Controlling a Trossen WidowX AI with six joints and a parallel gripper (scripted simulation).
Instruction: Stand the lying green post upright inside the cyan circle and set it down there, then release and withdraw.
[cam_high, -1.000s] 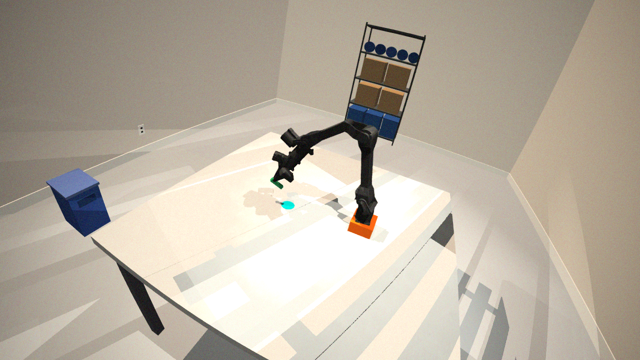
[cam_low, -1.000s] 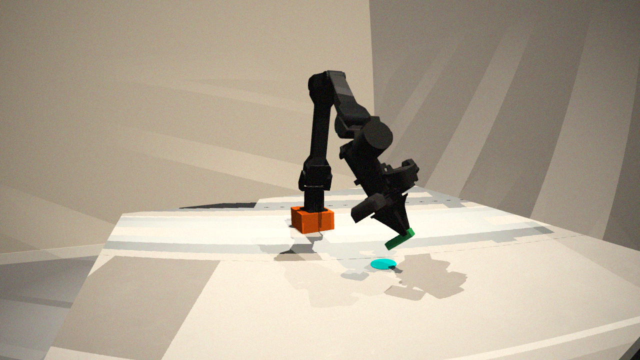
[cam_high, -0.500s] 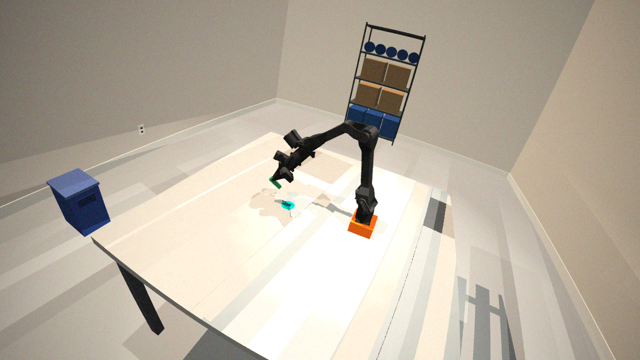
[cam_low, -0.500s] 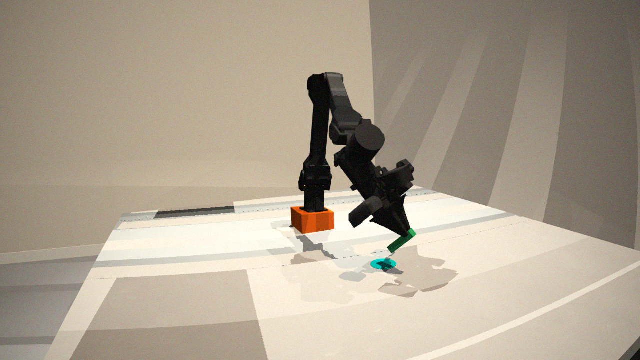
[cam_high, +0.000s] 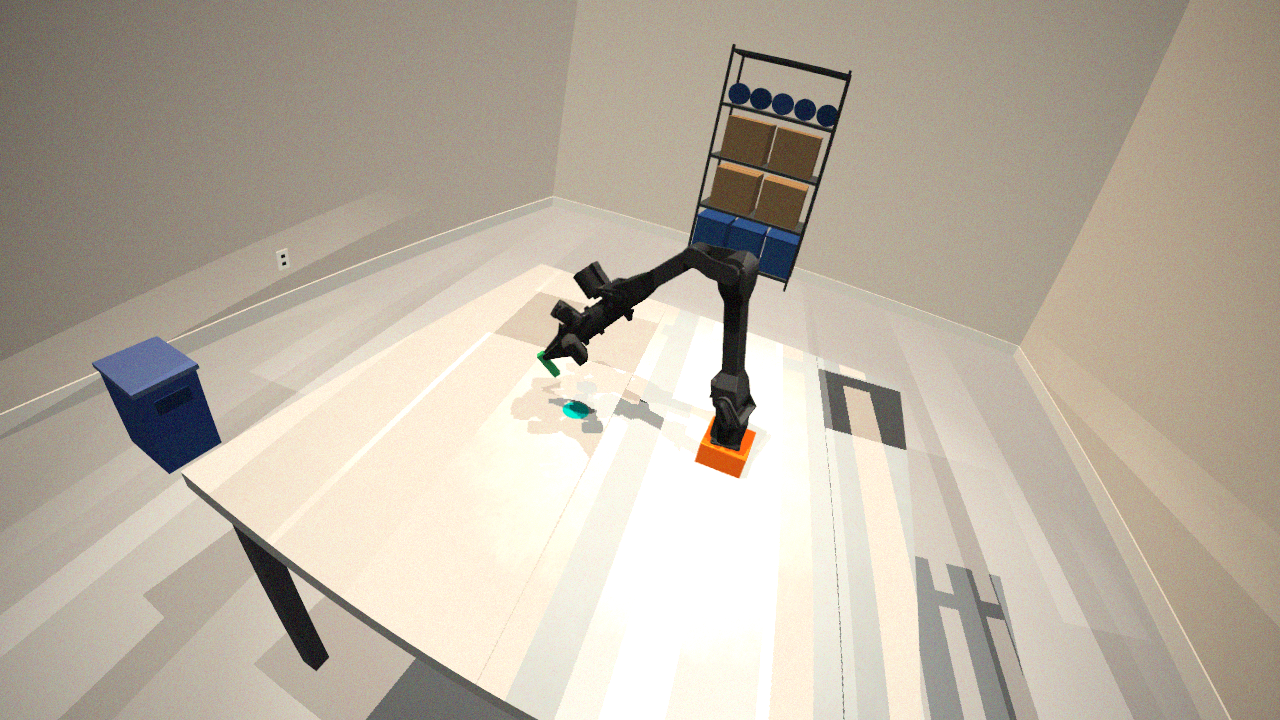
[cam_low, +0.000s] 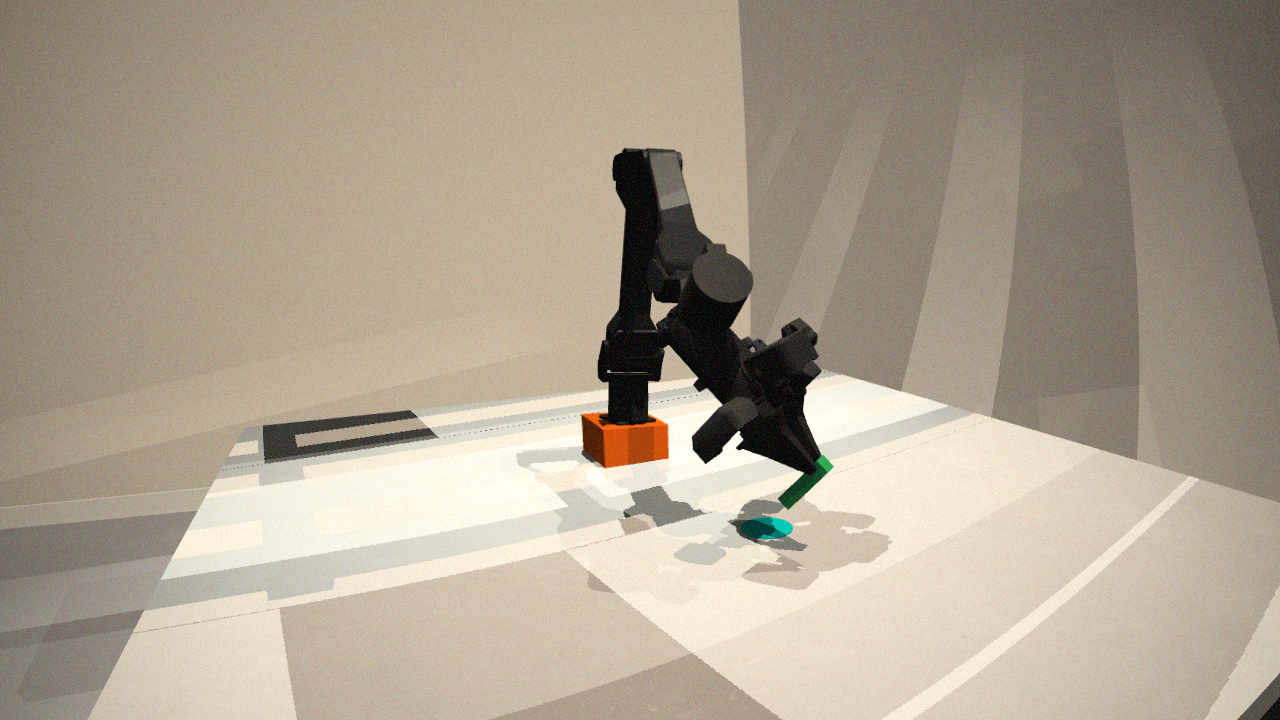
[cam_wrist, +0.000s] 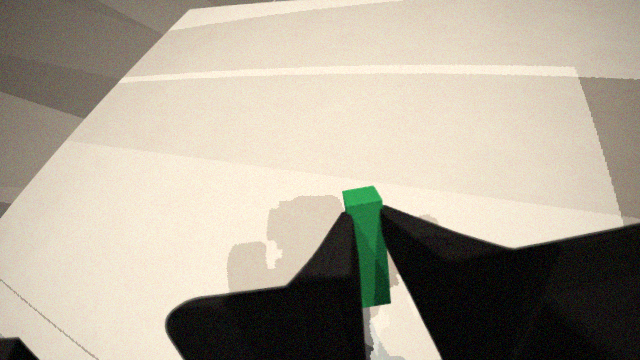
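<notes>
My gripper tip is 10 cm past the cyan circle, 2 cm to the right of it and 10 cm above it. The rest, counted from my gripper tip: green post: 1 cm behind, 2 cm below.
</notes>
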